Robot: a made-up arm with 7 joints. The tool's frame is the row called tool.
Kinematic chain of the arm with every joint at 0, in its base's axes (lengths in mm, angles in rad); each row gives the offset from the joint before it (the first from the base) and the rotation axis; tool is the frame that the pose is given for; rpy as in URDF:
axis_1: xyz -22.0 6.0 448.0 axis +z
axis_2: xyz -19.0 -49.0 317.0 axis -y
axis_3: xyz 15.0 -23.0 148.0 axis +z
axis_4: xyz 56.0 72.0 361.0 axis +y
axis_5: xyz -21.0 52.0 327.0 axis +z
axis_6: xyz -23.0 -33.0 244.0 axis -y
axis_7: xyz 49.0 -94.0 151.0 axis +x
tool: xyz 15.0 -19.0 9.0 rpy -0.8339 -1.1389 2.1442
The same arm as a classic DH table. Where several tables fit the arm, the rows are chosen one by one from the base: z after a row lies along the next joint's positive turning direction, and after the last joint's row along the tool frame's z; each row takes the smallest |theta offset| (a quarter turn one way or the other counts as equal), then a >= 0, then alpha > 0; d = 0 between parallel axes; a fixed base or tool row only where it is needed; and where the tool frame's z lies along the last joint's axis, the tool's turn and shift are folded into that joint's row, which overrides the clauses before.
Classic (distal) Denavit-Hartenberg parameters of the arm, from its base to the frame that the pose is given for. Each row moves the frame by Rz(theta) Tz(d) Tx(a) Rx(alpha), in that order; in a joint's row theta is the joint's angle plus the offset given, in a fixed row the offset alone. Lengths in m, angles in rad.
base (fixed): a -0.0228  alpha 0  d 0  theta offset -0.2663
axis_1: a -0.019  alpha 1.5708  d 0.765  theta offset 0.2663
axis_2: a 0.015  alpha -1.5708  d 0.072  theta offset 0
axis_3: a 0.056  alpha -1.5708  d 0.509  theta offset 0
axis_4: a -0.021  alpha 1.5708  d 0.124  theta offset 0
axis_5: a -0.023  alpha 1.5708  d 0.571  theta offset 0
axis_6: a 0.151  alpha 1.5708  d 0.127  theta offset 1.5708
axis_7: a 0.003  alpha -1.8661  d 0.0703  theta offset -0.2984
tool (fixed): a 0  alpha 0  d 0.0217  theta offset 0.2396

